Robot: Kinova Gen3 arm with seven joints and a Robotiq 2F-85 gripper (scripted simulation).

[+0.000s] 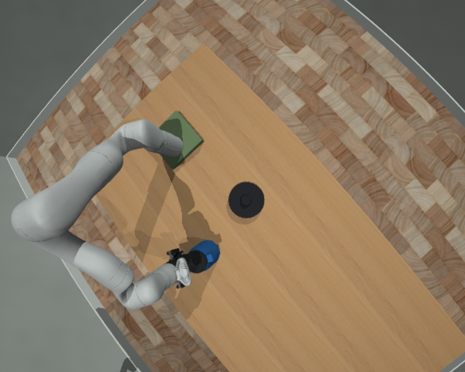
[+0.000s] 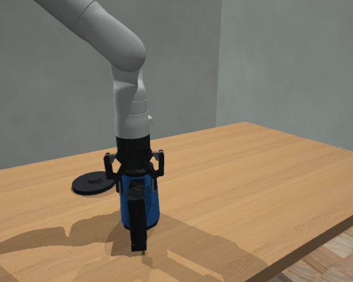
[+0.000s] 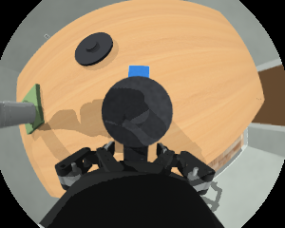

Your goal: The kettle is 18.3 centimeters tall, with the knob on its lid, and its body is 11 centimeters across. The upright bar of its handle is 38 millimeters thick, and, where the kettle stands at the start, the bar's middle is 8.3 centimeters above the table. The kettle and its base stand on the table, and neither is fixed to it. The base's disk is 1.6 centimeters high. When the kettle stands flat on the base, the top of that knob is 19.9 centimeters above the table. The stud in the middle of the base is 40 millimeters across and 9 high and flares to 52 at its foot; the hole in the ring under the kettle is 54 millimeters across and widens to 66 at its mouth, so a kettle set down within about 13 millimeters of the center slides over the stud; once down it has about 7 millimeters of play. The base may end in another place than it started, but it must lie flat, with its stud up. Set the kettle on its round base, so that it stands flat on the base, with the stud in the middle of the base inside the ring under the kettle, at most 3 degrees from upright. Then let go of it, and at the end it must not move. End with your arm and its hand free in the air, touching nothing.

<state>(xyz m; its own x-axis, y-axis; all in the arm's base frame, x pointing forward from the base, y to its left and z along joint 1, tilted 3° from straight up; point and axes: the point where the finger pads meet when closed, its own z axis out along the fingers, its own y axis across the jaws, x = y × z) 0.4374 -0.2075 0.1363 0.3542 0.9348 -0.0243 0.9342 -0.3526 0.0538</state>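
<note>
Now: hand 40 mm above the blue kettle, 20 mm to the right of it and 10 mm short of it. Round my hand: black round base (330 mm to the left, 120 mm below, 60 mm behind).
</note>
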